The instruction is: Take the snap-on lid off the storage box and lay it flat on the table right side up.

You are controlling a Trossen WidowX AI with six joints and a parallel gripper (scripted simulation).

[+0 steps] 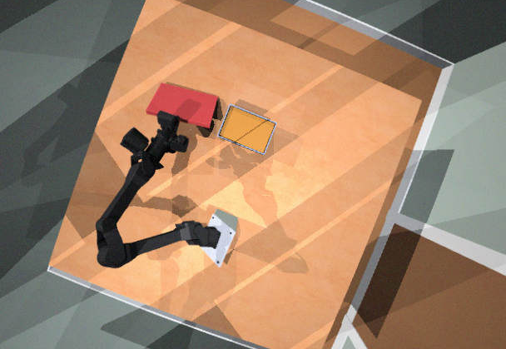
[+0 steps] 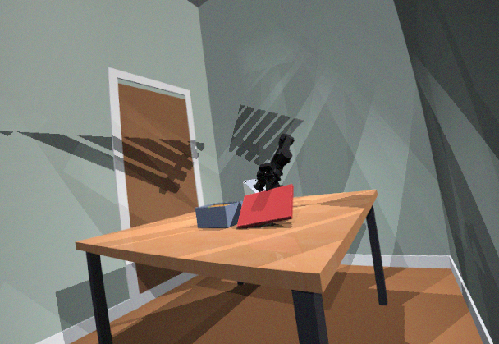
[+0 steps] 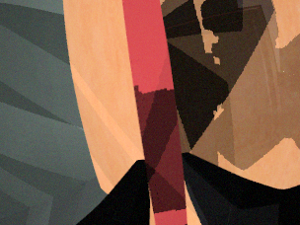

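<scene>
The red lid lies 60 mm ahead of my gripper tip, 10 mm to the left of it and 50 mm below it. Round my gripper tip: blue-grey storage box 50 mm ahead, 260 mm to the right, 80 mm below.
</scene>
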